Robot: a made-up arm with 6 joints. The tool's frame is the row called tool.
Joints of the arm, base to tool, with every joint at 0 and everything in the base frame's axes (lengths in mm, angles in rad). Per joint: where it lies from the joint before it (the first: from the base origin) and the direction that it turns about. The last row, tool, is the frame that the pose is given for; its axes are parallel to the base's.
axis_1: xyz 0 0 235 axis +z
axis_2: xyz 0 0 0 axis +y
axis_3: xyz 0 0 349.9 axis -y
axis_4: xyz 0 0 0 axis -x
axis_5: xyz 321.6 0 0 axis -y
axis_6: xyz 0 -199.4 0 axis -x
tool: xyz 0 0 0
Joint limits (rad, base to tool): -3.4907..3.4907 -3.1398..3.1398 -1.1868..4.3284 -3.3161..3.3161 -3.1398..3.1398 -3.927..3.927
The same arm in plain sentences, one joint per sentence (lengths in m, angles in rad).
The arm has six revolute joints in a row. What follows holds with every joint at zero, and every direction is one of the base frame's.
The first joint lies 0.2350 m along +z from the base frame's origin and rotates about +z, from -3.4907 to 3.4907 rad.
The second joint lies at the same point as the first joint and rotates about +y, from -3.1398 to 3.1398 rad.
The third joint lies 0.3499 m along +z from the second joint and rotates about -y, from -1.1868 to 4.3284 rad.
The fourth joint lies at the same point as the third joint and rotates about -x, from -3.3161 to 3.3161 rad.
The fifth joint lies 0.3216 m along +x from the fourth joint and rotates about -y, from -3.1398 to 3.1398 rad.
The sixth joint lies 0.1994 m along -y from the fifth joint and rotates about -x, from -3.9270 to 3.9270 rad.
The tool frame, which is the frame that the pose is given for, lies at the same point as the sixth joint; its axes are parallel to the base frame's.

